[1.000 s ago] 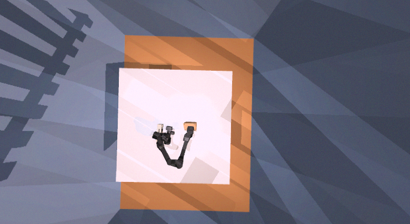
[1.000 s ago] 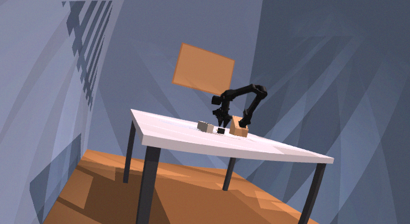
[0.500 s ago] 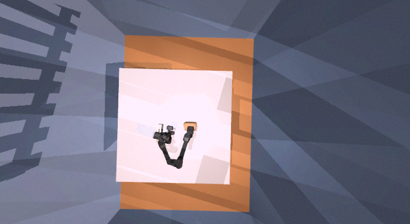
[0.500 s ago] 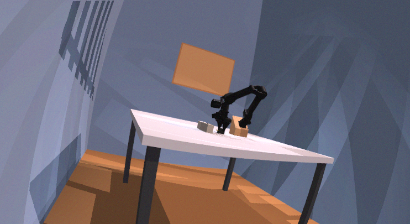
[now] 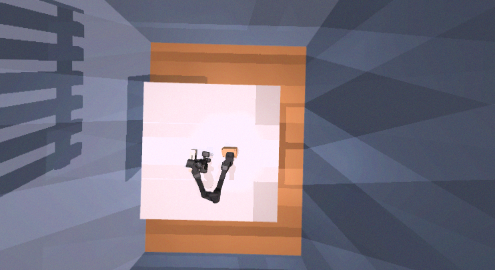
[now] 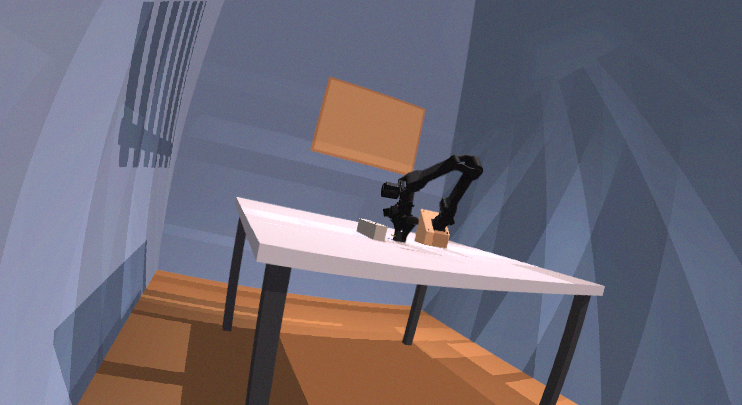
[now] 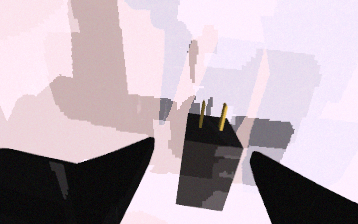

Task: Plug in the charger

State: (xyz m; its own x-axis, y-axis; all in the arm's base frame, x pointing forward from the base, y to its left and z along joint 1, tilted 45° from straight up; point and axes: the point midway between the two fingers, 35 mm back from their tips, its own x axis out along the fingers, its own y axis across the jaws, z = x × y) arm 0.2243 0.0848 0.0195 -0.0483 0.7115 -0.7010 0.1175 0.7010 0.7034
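Now: gripper tip 2 cm short of the two-prong charger and 1 cm below it.
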